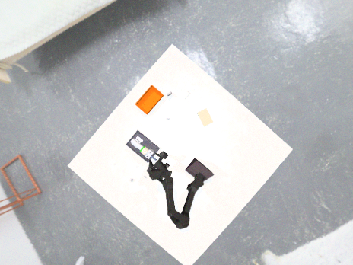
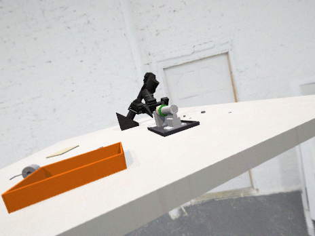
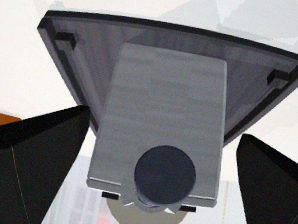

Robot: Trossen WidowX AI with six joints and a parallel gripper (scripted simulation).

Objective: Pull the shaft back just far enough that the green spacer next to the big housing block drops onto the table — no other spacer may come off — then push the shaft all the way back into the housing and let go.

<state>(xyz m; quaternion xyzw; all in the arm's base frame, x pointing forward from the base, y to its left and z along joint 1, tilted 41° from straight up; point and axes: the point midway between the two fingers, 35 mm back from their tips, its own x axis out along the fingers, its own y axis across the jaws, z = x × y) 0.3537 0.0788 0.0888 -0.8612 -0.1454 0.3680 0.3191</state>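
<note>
My gripper tip is now 60 mm short of the dark grey shaft and 20 mm below it. The rest, counted from my gripper tip: orange tray 310 mm to the right, 310 mm ahead, 50 mm below; then green spacer 90 mm ahead, 20 mm above; then small grey cylinder 450 mm to the right, 220 mm ahead, 30 mm below.
</note>
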